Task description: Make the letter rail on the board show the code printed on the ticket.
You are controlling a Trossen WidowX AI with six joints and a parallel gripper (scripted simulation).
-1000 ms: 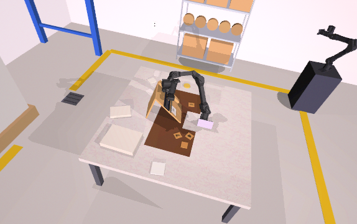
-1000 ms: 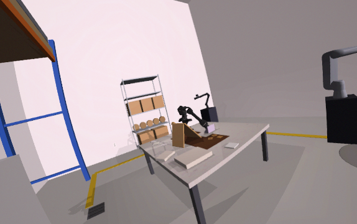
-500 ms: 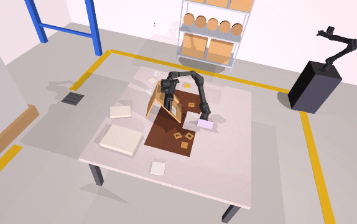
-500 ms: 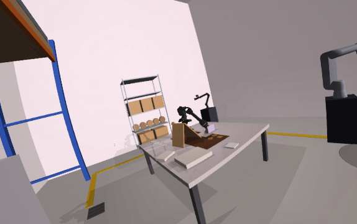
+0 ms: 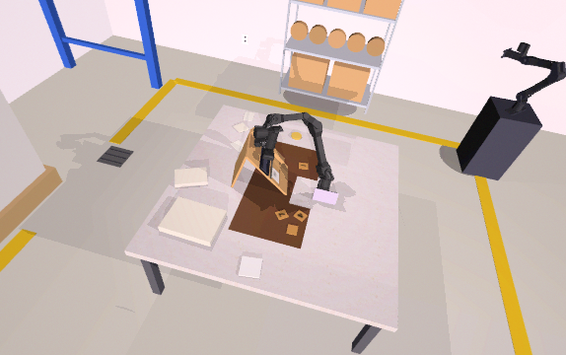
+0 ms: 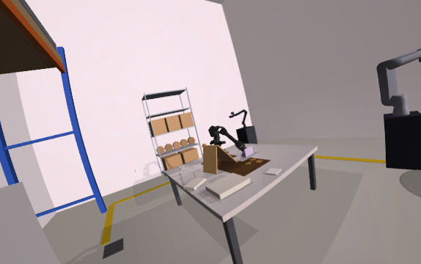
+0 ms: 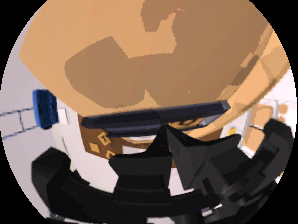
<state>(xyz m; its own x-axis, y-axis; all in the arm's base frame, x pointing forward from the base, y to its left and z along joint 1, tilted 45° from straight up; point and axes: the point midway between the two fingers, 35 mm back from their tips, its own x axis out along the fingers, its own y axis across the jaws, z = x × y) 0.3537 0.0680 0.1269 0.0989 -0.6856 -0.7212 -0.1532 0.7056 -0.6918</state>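
My gripper tip is now 24 cm to the right of the tan letter tile, 17 cm above it and 15 cm past it. Also, from my gripper tip: ticket 8 cm below, 7 cm behind, 4 cm to the left; cream box 41 cm to the left, 28 cm ahead, 15 cm below; brown mat 17 cm below, 15 cm behind, 3 cm to the left.
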